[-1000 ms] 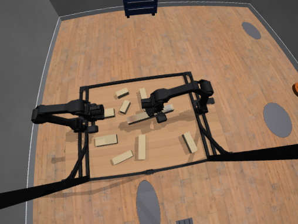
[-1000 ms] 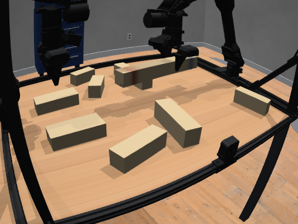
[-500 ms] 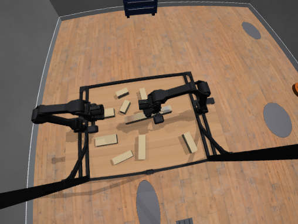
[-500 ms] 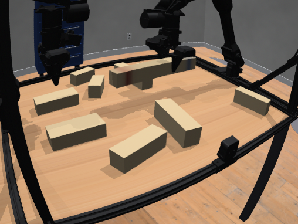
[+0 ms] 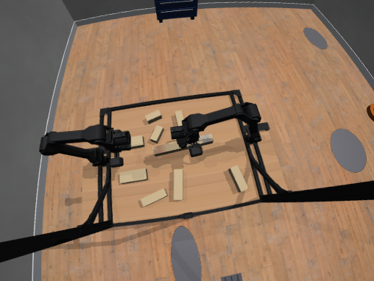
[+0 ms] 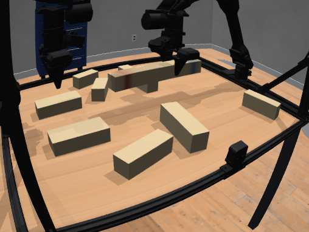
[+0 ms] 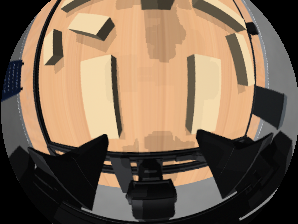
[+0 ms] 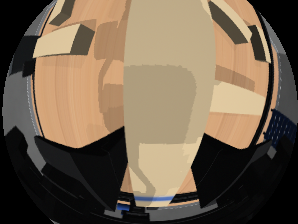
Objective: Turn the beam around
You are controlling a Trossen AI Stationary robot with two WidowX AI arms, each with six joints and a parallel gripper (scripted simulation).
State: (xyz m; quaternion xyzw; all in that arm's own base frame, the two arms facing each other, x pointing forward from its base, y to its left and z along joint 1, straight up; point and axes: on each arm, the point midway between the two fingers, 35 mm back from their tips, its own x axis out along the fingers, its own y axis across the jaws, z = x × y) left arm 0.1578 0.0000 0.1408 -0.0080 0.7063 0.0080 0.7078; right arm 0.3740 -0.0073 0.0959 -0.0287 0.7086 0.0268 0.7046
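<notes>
Right now my right hand is 50 mm to the right of the beam and 20 mm above it.
</notes>
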